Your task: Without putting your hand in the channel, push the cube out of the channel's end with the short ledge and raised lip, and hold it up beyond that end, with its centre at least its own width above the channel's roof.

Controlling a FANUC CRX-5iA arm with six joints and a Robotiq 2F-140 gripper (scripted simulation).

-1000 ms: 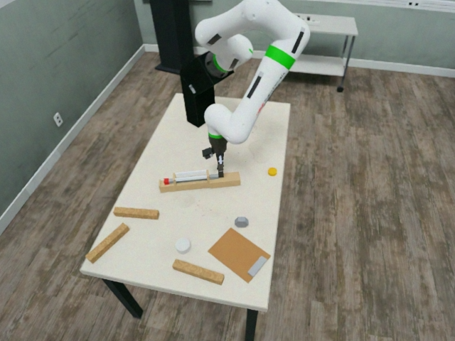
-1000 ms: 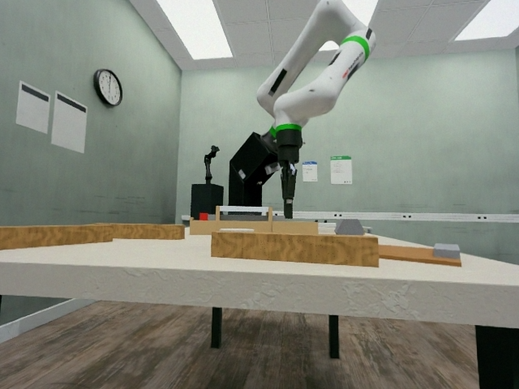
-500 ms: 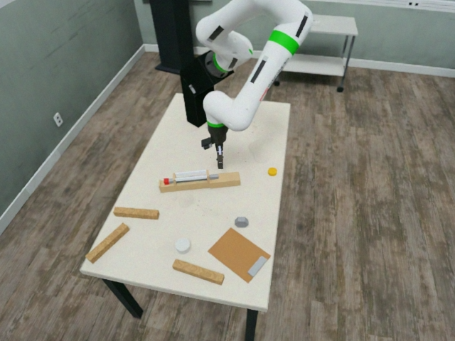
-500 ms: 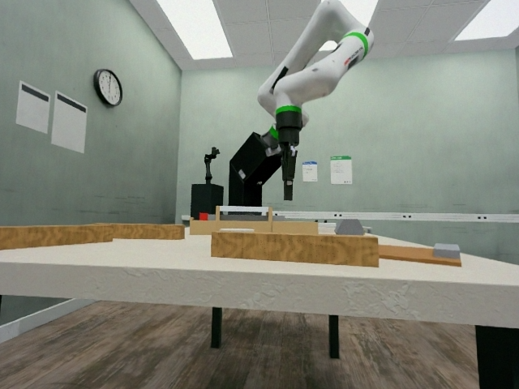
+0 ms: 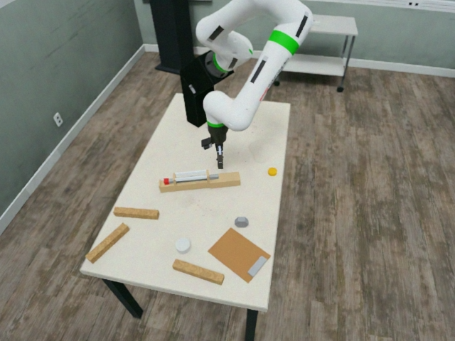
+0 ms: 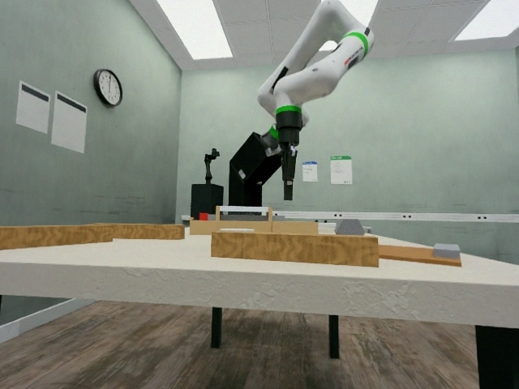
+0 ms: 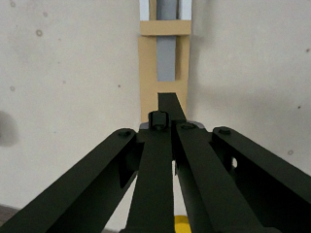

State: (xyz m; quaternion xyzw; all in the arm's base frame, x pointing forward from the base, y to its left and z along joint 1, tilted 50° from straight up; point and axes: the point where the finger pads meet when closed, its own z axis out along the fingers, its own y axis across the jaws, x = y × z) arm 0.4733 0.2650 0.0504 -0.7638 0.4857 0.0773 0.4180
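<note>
Now: hand 150 mm short of the red cube, 240 mm to the left of it and 90 mm above it. The rest, counted from my hand: channel (80 mm ahead, 130 mm to the right, 100 mm below); flat grey stick (40 mm ahead, 60 mm to the right, 100 mm below); grey hexagonal piece (200 mm ahead, 210 mm to the left, 120 mm below).
</note>
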